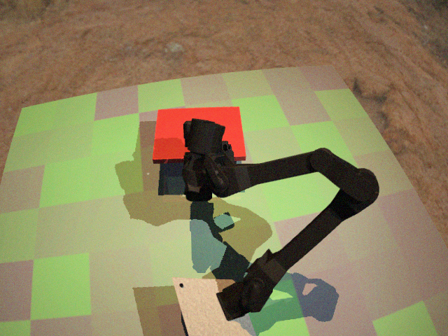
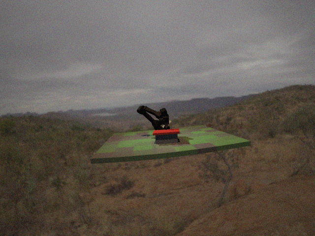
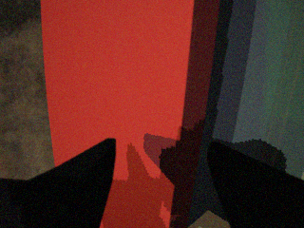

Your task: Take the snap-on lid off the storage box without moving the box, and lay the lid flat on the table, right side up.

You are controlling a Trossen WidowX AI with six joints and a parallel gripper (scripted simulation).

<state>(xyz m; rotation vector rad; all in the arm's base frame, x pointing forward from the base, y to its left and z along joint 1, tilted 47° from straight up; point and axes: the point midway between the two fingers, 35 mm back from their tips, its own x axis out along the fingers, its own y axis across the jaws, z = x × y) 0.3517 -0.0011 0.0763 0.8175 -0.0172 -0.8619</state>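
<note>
My gripper tip is now 8 cm short of the red lid and 3 cm to the left of it. Also, from my gripper tip: storage box (8 cm ahead, 5 cm below, 3 cm to the right).
</note>
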